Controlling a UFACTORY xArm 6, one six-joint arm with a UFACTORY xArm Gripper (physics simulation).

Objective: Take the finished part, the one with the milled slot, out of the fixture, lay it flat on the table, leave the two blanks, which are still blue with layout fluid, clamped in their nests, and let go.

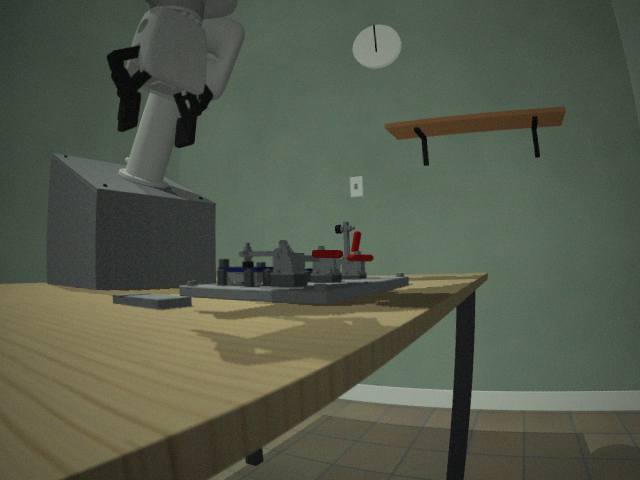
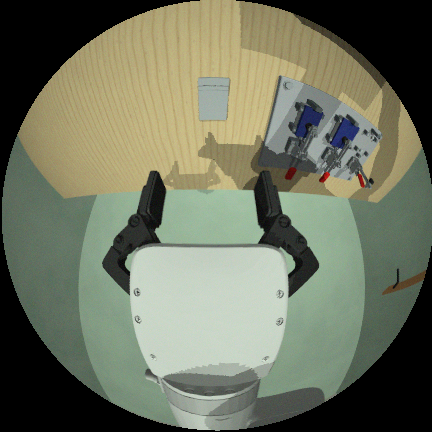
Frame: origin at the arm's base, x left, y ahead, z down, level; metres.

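Seen in the pictures: gripper, fingertip midpoint: [image 1: 157, 138] [image 2: 208, 178]; arm's base, origin of the base link: [image 1: 143, 179].
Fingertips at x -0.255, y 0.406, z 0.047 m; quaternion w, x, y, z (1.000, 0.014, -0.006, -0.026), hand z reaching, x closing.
Offsets run from my fingertips to a thing's top centre. "spot": to the spot under its first point. Level surfaces: height alone.
The finished part @(dx -0.001, dy -0.006, dz +0.182 m) [image 1: 155, 300] [image 2: 213, 104], a grey plate with a slot line near one end, lies flat on the table @(dz +0.192 m) [image 1: 103, 356] [image 2: 150, 90], beside the fixture plate @(spot: dx +0.109, dy +0.014, dz +0.183 m) [image 1: 227, 292] [image 2: 276, 107] and apart from it. Two blue blanks @(dx +0.173, dy -0.010, dz +0.151 m) [image 2: 309, 121] @(dx +0.283, dy -0.022, dz +0.157 m) [image 2: 345, 131] sit in their nests, each with a clamp arm over it. The third nest @(spot: dx +0.394, dy -0.004, dz +0.171 m) [image 2: 361, 150] holds no blank, and its clamp [image 1: 354, 263] [image 2: 361, 167] stands raised. My gripper [image 1: 157, 135] [image 2: 208, 178] is open and empty, high above the table and well clear of the part.
The grey pedestal [image 1: 155, 237] of the arm stands behind the fixture. Red clamp handles @(dx +0.180, dy +0.096, dz +0.116 m) [image 1: 327, 253] [image 2: 291, 173] stick out on one side of the fixture, near the table's edge. A wooden shelf [image 1: 480, 122] and a round clock [image 1: 385, 47] are on the green wall.
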